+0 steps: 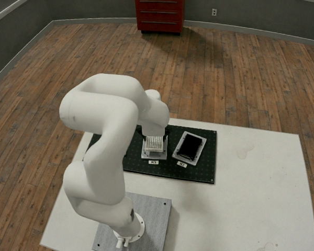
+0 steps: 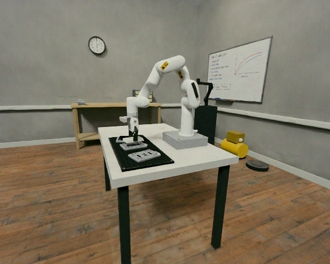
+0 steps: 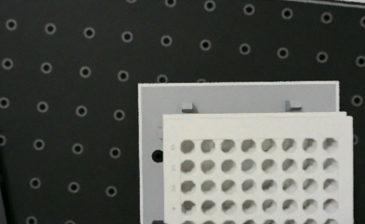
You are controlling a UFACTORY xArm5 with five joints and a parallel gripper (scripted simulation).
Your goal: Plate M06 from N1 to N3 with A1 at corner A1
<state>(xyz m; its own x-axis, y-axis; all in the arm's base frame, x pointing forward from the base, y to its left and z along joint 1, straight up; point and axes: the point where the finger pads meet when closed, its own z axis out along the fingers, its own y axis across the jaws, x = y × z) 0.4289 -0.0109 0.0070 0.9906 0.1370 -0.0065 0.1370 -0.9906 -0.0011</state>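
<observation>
The nest N3 is 60 mm below my hand. Round my hand: nest N1 (210 mm to the left, 60 mm below, 20 mm behind); white plate M06 (10 mm below); black plate M09 (170 mm to the right, 50 mm below, 10 mm ahead).
</observation>
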